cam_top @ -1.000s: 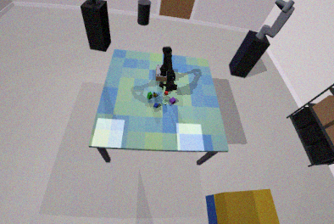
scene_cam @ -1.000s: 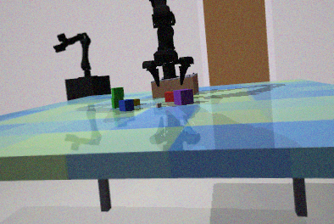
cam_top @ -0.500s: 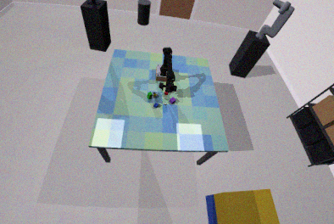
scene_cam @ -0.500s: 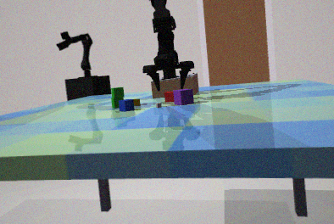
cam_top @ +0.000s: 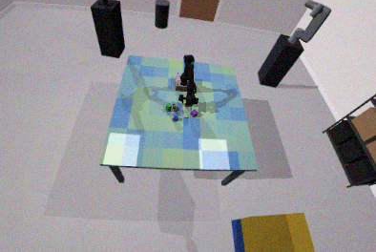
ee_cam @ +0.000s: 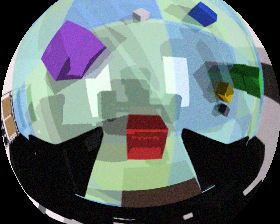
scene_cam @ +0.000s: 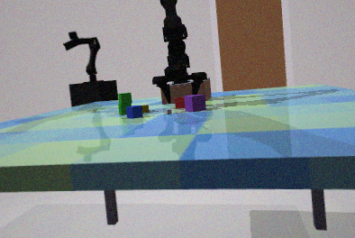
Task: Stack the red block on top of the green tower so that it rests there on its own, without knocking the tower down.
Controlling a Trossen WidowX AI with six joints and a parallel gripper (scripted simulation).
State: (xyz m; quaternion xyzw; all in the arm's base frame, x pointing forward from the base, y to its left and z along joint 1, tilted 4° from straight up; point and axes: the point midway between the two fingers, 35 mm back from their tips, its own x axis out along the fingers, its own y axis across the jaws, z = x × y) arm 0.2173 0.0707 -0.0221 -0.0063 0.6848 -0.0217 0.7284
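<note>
My gripper tip is right at the red block. From my gripper tip the other things lie so: small yellow block 5 cm ahead, 12 cm to the right, 1 cm below; then blue block 18 cm ahead, 9 cm to the right; then purple block 9 cm ahead, 8 cm to the left, 1 cm above.
</note>
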